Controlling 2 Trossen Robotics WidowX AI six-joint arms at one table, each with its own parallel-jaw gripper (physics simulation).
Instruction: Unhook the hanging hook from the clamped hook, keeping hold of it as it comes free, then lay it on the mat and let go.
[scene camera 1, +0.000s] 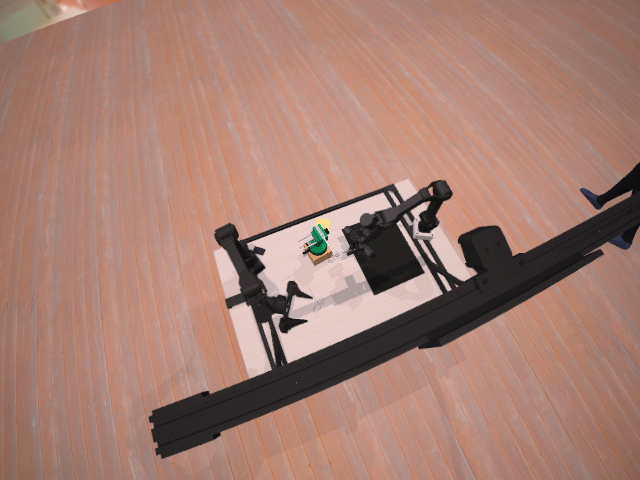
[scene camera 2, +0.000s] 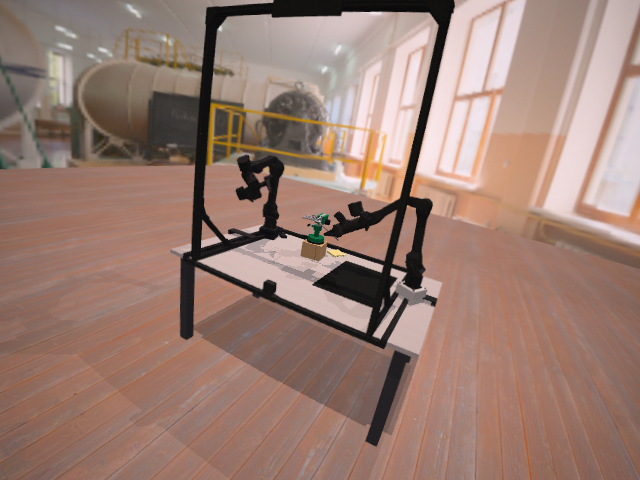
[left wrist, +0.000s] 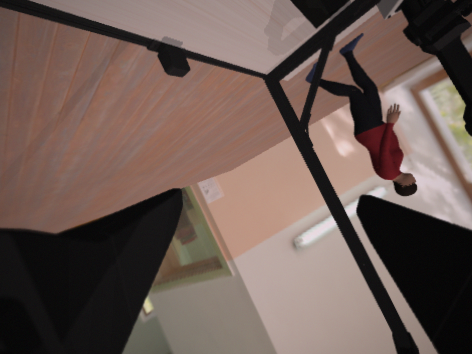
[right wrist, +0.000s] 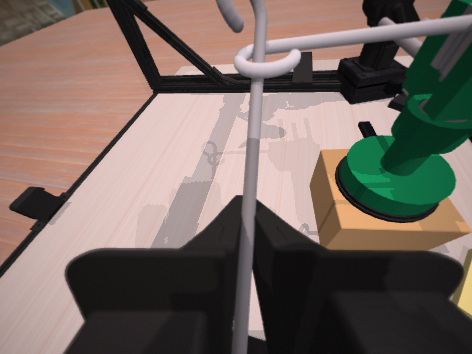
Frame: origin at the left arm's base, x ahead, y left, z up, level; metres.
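Seen in the pictures: left gripper, fingertip midpoint: (scene camera 1: 310, 309) (scene camera 2: 262, 197) (left wrist: 268, 199); right gripper, fingertip midpoint: (scene camera 1: 347, 255) (scene camera 2: 323, 234) (right wrist: 243, 202); left arm's base, origin of the base link: (scene camera 1: 249, 263) (scene camera 2: 269, 227) (right wrist: 372, 63); right arm's base, origin of the base link: (scene camera 1: 424, 227) (scene camera 2: 412, 285).
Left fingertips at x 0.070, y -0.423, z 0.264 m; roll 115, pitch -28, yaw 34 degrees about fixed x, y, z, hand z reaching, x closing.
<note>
Offsets run from my left fingertips to a thing's top centre. "pt": to the spot under its first point. Level surfaces: height alone.
A thin grey hanging hook @(pt 0.278 m ahead, 0.118 m left, 0.100 m down) (right wrist: 256, 110) passes through the open curl of the white clamped hook @(pt 0.250 m ahead, 0.167 m left, 0.088 m down) (right wrist: 350, 36) in the right wrist view. Its bent upper end shows above the curl, and its lower end is cut off by the frame. The clamped hook extends to the green clamp stand (scene camera 1: 318, 248) (scene camera 2: 316, 239) (right wrist: 400, 155). My right gripper (scene camera 1: 348, 253) (scene camera 2: 325, 235) (right wrist: 243, 202) is shut on the hanging hook's shaft, below the curl. My left gripper (scene camera 1: 309, 310) (left wrist: 268, 199) is open, away from the hooks. The black mat @(0.319 m down) (scene camera 1: 390, 266) (scene camera 2: 351, 280) lies flat on the table.
The stand sits on a wooden block @(0.244 m ahead, 0.258 m left, 0.239 m down) (scene camera 1: 321, 258) (scene camera 2: 312, 252) (right wrist: 390, 240). A yellow pad @(0.364 m ahead, 0.363 m left, 0.313 m down) (scene camera 1: 324, 222) (scene camera 2: 337, 253) (right wrist: 466, 290) lies beside it. A black frame (scene camera 2: 200, 134) rises around the table, with a thick beam (scene camera 1: 330, 369) across scene camera 1.
</note>
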